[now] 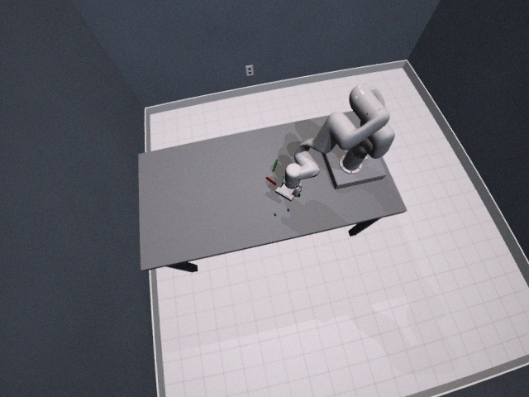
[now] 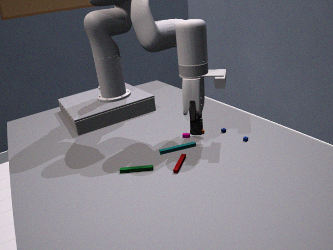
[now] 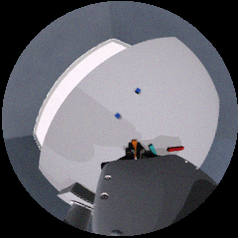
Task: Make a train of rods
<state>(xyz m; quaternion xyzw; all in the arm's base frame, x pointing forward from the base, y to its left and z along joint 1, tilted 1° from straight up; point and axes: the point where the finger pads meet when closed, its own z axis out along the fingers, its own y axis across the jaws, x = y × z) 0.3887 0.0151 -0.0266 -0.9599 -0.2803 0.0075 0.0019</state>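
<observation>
The orange rod is 20 mm below my hand. From my hand the other things lie so: red rod (130 mm to the right, 60 mm ahead, 30 mm below); turquoise rod (80 mm to the right, 30 mm below); magenta rod (30 mm below, 30 mm behind, 20 mm to the right).
</observation>
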